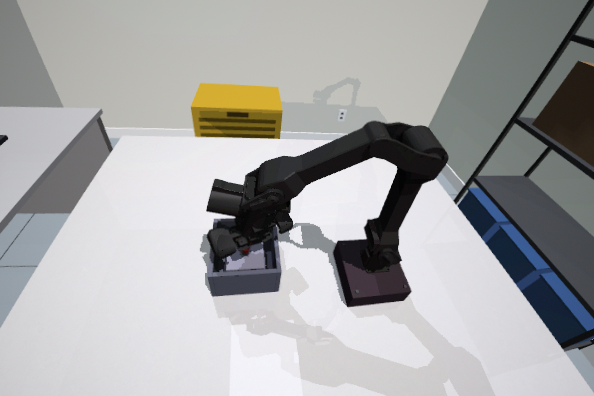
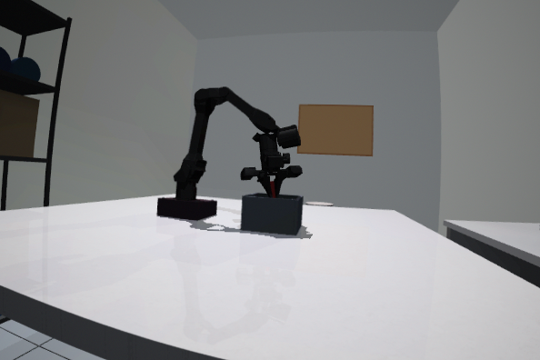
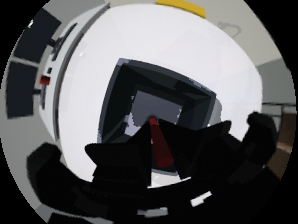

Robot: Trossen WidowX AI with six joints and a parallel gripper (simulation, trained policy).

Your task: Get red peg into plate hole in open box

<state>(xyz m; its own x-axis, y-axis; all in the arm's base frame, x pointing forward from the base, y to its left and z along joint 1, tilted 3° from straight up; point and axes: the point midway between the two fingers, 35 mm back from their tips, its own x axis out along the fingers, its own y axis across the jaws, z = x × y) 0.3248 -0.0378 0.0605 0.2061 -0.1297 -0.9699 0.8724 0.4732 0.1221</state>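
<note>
The red peg lies 1 cm behind my gripper tip, 1 cm to the left of it and 2 cm above it. The rest, counted from my gripper tip: plate 4 cm below; grey box 6 cm below.
</note>
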